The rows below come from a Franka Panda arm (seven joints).
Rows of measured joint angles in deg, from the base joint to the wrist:
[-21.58 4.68 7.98 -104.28 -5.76 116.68 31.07]
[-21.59 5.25 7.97 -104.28 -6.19 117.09 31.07]
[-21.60 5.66 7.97 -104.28 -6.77 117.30 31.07]
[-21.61 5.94 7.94 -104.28 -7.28 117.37 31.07]
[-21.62 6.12 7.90 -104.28 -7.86 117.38 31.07]
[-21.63 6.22 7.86 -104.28 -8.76 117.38 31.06]
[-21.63 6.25 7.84 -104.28 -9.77 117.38 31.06]
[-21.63 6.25 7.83 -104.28 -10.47 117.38 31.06]
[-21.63 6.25 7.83 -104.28 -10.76 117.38 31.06]
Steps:
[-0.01 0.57 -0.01 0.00 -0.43 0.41 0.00]
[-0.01 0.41 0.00 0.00 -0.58 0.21 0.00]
[-0.01 0.28 -0.03 0.00 -0.51 0.07 0.00]
[-0.01 0.18 -0.04 0.00 -0.58 0.01 0.00]
[-0.01 0.10 -0.04 0.00 -0.90 0.00 -0.01]
[0.00 0.03 -0.02 0.00 -1.01 0.00 0.00]
[0.00 0.00 -0.01 0.00 -0.70 0.00 0.00]
[0.00 0.00 0.00 0.00 -0.29 0.00 0.00]

